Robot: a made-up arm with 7 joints. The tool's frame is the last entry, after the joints.
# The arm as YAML. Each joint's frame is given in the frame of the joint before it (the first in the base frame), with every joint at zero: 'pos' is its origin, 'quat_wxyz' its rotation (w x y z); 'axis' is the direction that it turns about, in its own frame. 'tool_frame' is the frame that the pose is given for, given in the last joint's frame.
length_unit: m
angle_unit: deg
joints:
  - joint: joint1
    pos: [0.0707, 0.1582, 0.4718]
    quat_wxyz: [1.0, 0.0, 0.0, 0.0]
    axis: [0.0, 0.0, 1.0]
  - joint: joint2
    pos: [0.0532, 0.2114, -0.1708]
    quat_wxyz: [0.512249, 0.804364, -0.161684, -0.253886]
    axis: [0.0, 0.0, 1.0]
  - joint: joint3
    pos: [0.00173, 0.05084, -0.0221]
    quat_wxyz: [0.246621, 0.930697, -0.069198, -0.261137]
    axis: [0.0, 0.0, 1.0]
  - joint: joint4
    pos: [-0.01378, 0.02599, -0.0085]
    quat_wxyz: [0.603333, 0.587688, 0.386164, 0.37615]
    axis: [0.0, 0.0, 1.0]
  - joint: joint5
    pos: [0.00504, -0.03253, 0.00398]
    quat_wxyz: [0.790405, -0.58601, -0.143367, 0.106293]
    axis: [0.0, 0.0, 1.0]
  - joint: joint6
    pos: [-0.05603, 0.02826, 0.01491]
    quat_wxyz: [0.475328, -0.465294, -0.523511, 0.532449]
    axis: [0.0, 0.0, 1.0]
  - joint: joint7
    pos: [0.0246, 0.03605, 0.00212]
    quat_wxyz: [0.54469, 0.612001, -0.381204, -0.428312]
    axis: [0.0, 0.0, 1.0]
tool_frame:
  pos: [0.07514, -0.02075, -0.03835]
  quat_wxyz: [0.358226, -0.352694, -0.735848, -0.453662]
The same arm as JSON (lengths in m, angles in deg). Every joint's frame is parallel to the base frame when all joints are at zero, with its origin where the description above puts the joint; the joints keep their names.
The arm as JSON. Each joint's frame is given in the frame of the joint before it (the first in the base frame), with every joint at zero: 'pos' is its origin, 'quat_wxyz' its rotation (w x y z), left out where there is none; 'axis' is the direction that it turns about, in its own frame. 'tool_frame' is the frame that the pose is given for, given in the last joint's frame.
{
  "length_unit": "m",
  "angle_unit": "deg",
  "joints": [
    {
      "joint": "joint1",
      "pos": [
        0.0707,
        0.1582,
        0.4718
      ],
      "axis": [
        0.0,
        0.0,
        1.0
      ]
    },
    {
      "joint": "joint2",
      "pos": [
        0.0532,
        0.2114,
        -0.1708
      ],
      "axis": [
        -0.574077,
        -0.741971,
        -0.346286
      ]
    },
    {
      "joint": "joint3",
      "pos": [
        0.0141,
        -0.006,
        0.0533
      ],
      "axis": [
        0.0,
        1.0,
        0.0
      ]
    },
    {
      "joint": "joint4",
      "pos": [
        -0.0206,
        -0.0085,
        -0.021
      ],
      "axis": [
        0.989632,
        0.011,
        0.143205
      ]
    },
    {
      "joint": "joint5",
      "pos": [
        0.0049,
        -0.0326,
        -0.0036
      ],
      "axis": [
        0.212189,
        0.906954,
        0.363882
      ]
    },
    {
      "joint": "joint6",
      "pos": [
        -0.0367,
        0.0038,
        0.0529
      ],
      "axis": [
        -0.1179,
        -0.327699,
        0.937397
      ]
    },
    {
      "joint": "joint7",
      "pos": [
        -0.0319,
        -0.0276,
        -0.0114
      ],
      "axis": [
        0.988871,
        0.094397,
        0.114997
      ]
    }
  ],
  "tool_frame": {
    "pos": [
      -0.0448,
      0.0739,
      -0.0089
    ],
    "quat_wxyz": [
      0.932,
      0.26506,
      -0.153228,
      -0.194011
    ]
  }
}

